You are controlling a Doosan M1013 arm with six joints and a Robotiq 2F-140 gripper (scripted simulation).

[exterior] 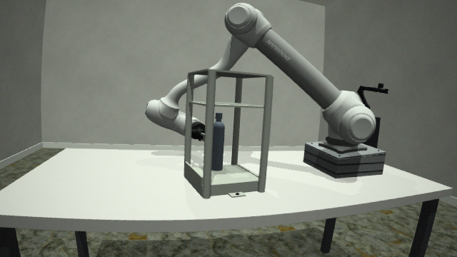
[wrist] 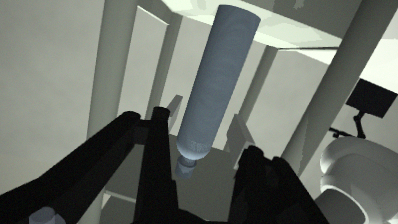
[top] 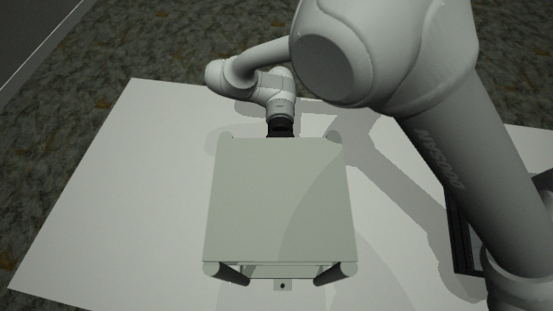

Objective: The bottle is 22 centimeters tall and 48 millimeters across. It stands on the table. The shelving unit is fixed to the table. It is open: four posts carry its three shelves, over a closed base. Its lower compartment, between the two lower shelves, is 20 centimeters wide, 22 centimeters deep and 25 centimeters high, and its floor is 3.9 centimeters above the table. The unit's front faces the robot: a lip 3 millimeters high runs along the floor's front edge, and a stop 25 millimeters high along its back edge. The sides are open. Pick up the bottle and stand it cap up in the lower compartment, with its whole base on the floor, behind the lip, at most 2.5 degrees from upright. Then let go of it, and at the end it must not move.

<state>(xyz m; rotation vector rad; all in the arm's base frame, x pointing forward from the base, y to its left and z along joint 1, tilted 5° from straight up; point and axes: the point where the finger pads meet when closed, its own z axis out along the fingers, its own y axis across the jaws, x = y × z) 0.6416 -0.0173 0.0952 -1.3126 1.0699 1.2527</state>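
My hand is 10 mm past the shelving unit, 120 mm to the right of it and 50 mm below it.
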